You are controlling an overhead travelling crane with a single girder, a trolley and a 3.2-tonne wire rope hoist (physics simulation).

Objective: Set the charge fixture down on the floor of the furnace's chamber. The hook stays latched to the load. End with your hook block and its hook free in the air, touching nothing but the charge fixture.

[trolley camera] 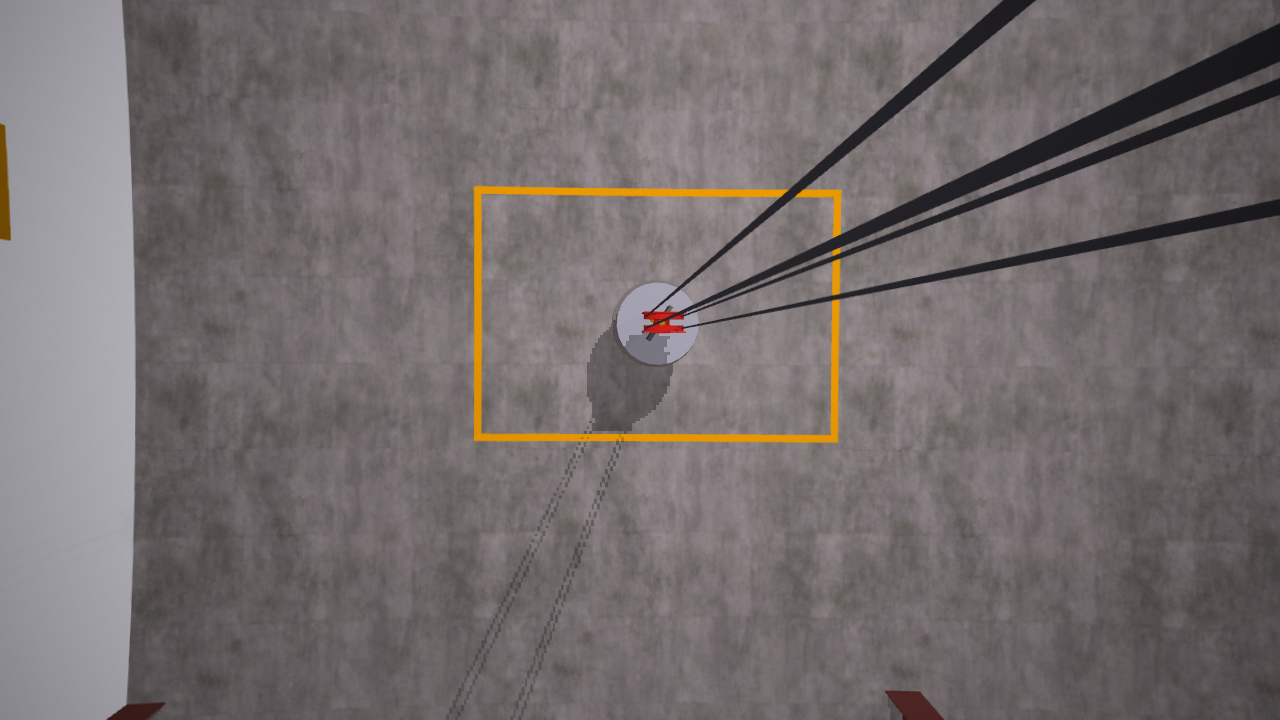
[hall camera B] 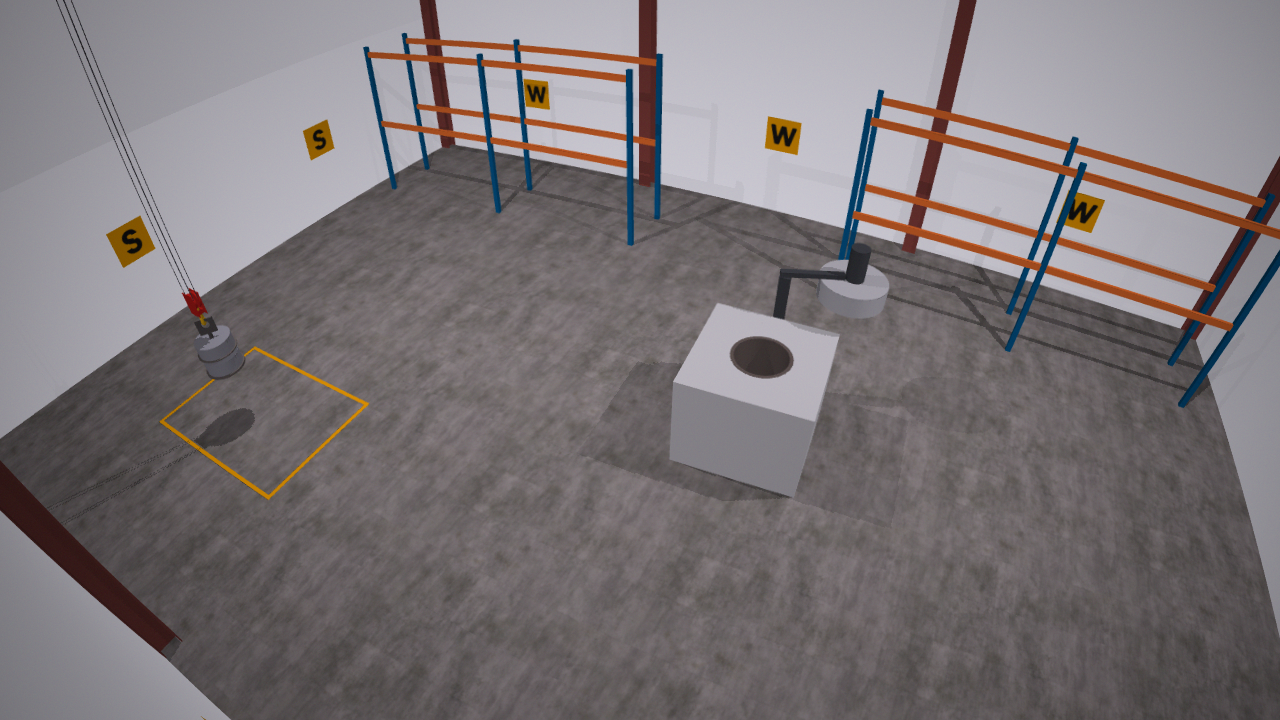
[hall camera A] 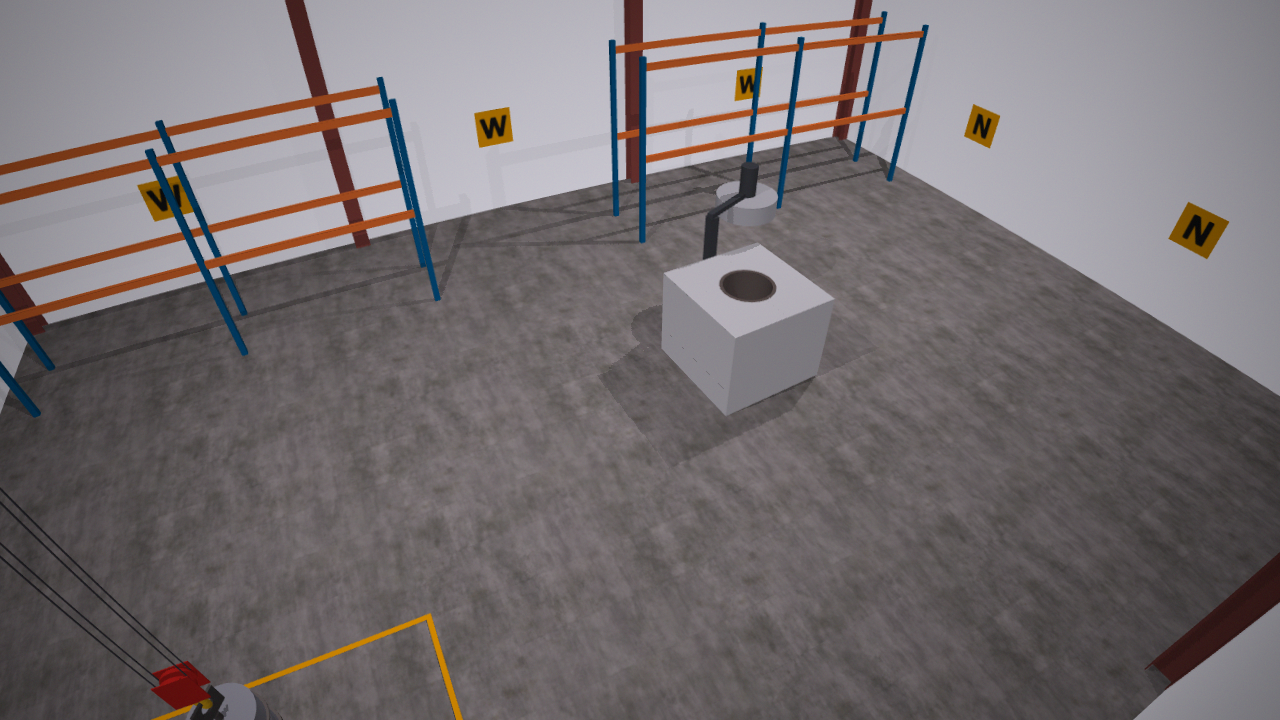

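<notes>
The charge fixture (hall camera A: 239, 702) (hall camera B: 220, 352) (trolley camera: 633, 350), a grey cylinder with a dark lug on top, hangs upright in the air, with its shadow on the floor apart from it in hall camera B. My gripper, a hook under a red block (hall camera A: 207, 702) (hall camera B: 204, 319) (trolley camera: 663, 322), is latched to the fixture's lug. The furnace (hall camera A: 776, 350) (hall camera B: 742, 436) is a white box with a round dark opening (hall camera A: 747, 285) (hall camera B: 761, 357) in its top, far from the fixture. The chamber floor is hidden inside.
A yellow rectangle (hall camera A: 340, 651) (hall camera B: 318, 450) (trolley camera: 477, 313) is marked on the floor below the fixture. A round pale lid (hall camera A: 753, 211) (hall camera B: 853, 298) hangs from a dark arm (hall camera A: 710, 234) (hall camera B: 781, 294) behind the furnace. Blue and orange racks (hall camera A: 641, 152) (hall camera B: 629, 161) stand along the W wall.
</notes>
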